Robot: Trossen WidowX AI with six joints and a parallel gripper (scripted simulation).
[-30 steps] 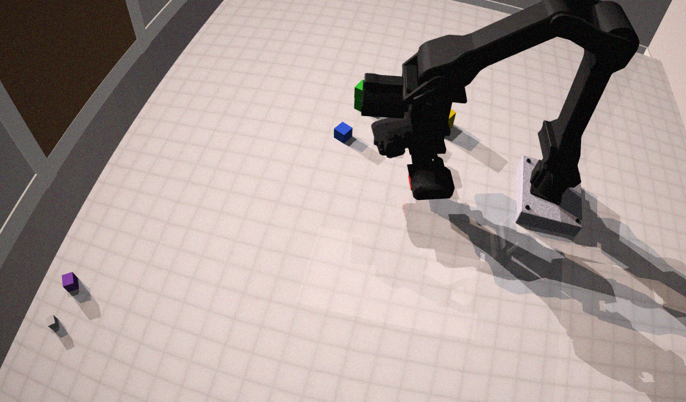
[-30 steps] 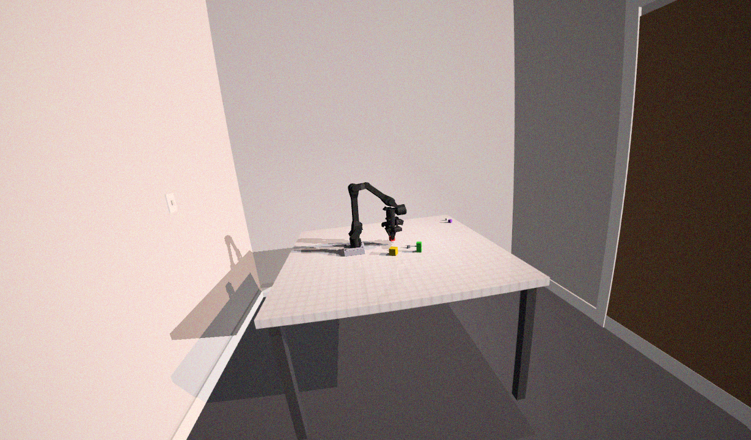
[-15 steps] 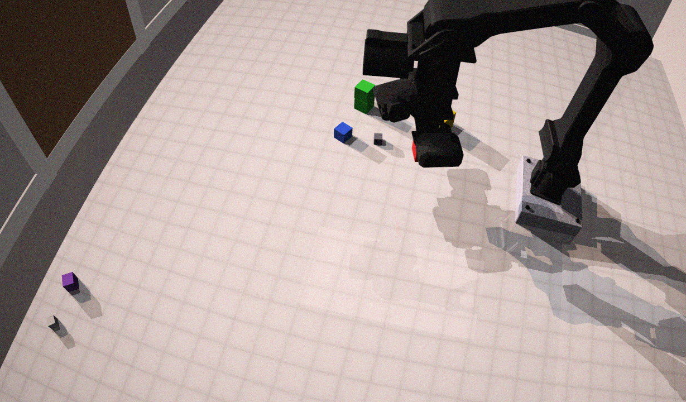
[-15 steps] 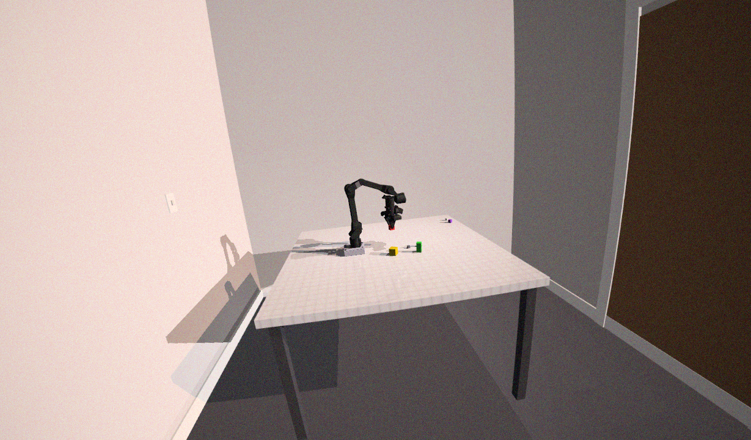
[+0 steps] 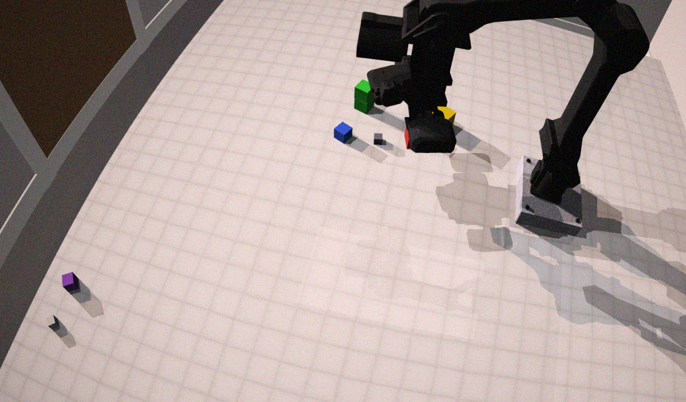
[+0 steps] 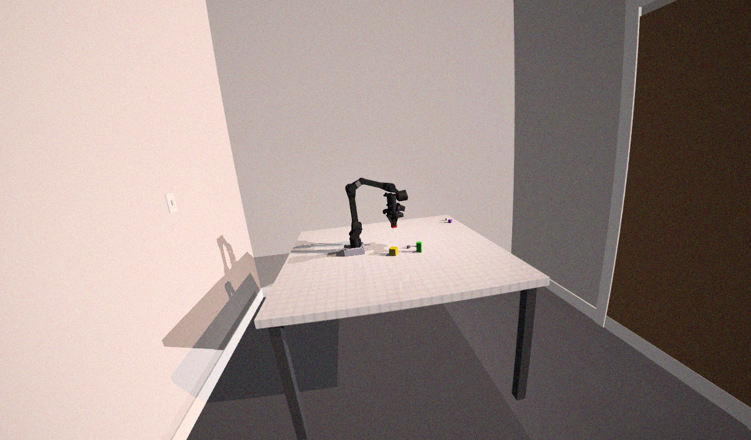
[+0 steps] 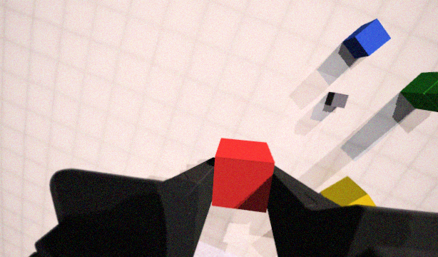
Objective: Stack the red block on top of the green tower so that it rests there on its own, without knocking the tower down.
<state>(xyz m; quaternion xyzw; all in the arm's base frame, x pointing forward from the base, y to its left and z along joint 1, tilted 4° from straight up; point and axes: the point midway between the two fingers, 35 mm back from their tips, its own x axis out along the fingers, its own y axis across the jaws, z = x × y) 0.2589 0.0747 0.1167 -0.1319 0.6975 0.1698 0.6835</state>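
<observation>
Now: the blue block 150 mm ahead of my gripper tip, 70 mm to the right of it and 120 mm below it. From my gripper tip the other things lie so: yellow block 20 mm behind, 170 mm to the right, 110 mm below; red block right at my gripper tip; small dark cube 80 mm ahead, 80 mm to the right, 120 mm below.
</observation>
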